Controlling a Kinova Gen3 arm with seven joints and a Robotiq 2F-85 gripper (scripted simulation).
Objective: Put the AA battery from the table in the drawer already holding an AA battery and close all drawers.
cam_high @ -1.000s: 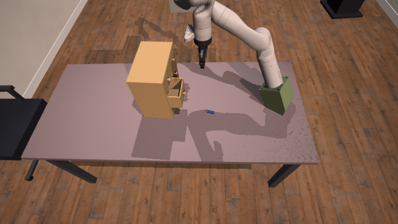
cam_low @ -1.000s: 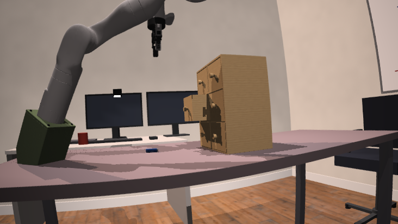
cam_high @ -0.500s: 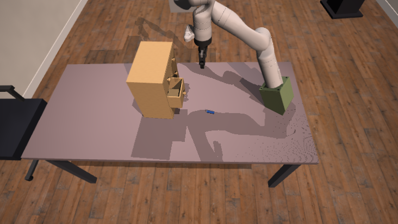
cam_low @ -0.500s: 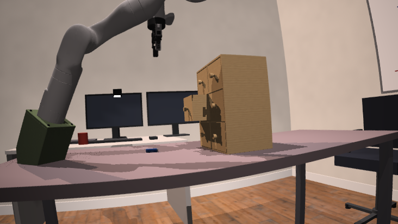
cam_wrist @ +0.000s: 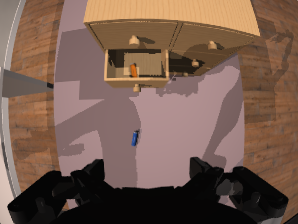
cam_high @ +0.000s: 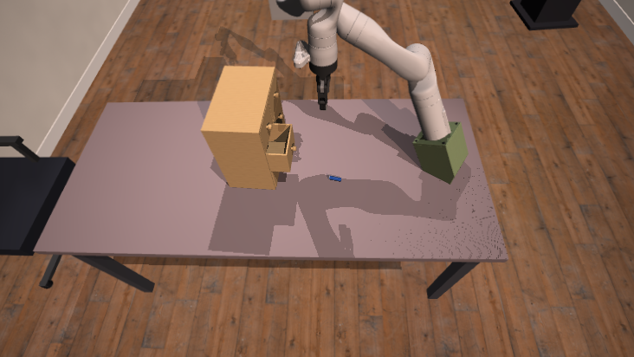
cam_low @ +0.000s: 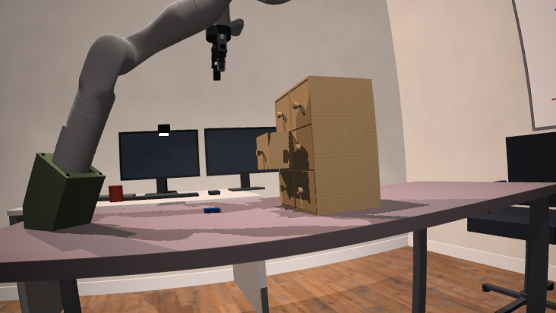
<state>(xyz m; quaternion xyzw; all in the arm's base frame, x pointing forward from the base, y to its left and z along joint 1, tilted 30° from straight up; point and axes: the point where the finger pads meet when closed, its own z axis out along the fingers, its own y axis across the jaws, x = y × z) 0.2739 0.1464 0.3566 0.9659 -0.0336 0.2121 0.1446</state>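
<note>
The blue AA battery is 3 cm behind my hand, 4 cm to the left of it and 39 cm below it. From my hand the other things lie so: small orange thing (17 cm ahead, 1 cm to the left, 27 cm below); small dark object (23 cm ahead, 4 cm to the right, 38 cm below).
</note>
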